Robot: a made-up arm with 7 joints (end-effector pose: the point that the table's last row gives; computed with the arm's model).
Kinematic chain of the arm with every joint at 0, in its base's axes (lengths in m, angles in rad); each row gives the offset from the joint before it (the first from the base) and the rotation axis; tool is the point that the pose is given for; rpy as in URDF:
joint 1: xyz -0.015 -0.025 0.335 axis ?
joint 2: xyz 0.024 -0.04 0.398 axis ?
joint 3: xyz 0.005 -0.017 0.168 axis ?
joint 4: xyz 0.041 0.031 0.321 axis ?
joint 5: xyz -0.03 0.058 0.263 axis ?
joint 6: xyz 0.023 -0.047 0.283 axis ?
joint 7: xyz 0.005 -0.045 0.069 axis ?
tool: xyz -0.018 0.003 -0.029 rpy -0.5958 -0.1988 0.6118
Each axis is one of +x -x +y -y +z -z.
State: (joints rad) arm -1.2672 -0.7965 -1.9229 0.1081 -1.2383 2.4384 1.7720
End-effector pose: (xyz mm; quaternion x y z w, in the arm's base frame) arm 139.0 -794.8 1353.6 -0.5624 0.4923 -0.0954 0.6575
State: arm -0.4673 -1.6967 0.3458 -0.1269 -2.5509 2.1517 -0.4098
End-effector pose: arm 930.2 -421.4 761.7 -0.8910 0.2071 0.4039 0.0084
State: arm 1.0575 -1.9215 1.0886 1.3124 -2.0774 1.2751 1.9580
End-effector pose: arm -161.5 782.6 390.1 0.1346 0.4597 0.7531 0.4510
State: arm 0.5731 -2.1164 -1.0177 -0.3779 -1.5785 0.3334 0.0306
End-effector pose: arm 614.7 657.3 277.9 -0.9767 0.0661 -0.0242 0.2028
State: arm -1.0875 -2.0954 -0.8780 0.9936 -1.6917 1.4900 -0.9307
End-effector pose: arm 11.7 -707.5 -37.3 0.2034 -0.5336 -0.8137 0.1090
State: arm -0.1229 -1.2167 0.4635 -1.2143 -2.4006 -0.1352 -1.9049
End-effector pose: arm 330.9 -241.5 1493.2 -0.1088 0.8638 0.0257 0.4913
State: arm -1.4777 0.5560 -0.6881 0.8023 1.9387 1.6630 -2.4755
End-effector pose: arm -329.5 -25.3 1622.1 -0.6619 0.1156 -0.7004 0.2407
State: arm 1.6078 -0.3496 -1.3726 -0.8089 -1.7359 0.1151 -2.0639
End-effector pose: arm -492.7 269.1 1493.6 -0.6213 0.4847 -0.2644 0.5560
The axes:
joint 1: +z
joint 2: -y
joint 3: +z
joint 4: +y
joint 5: +z
joint 6: -y
joint 7: +x

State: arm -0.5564 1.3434 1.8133 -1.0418 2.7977 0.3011 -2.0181
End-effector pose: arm -988.1 -92.3 848.7 -0.3866 0.4253 -0.1915 0.7956
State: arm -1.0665 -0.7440 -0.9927 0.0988 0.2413 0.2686 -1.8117
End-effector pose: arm 235.3 -790.0 1522.2 -0.3654 0.8159 0.1687 0.4151
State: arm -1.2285 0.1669 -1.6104 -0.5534 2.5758 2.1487 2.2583
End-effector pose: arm 93.1 8.1 1669.8 0.3898 -0.5946 0.6219 0.3282
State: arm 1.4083 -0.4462 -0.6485 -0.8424 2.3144 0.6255 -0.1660
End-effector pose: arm -244.1 258.5 1630.0 -0.1999 0.3961 -0.8421 0.3066
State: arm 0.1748 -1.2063 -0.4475 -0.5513 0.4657 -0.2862 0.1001
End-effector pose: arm 849.7 196.7 1282.6 -0.1684 0.2724 0.4645 0.8256
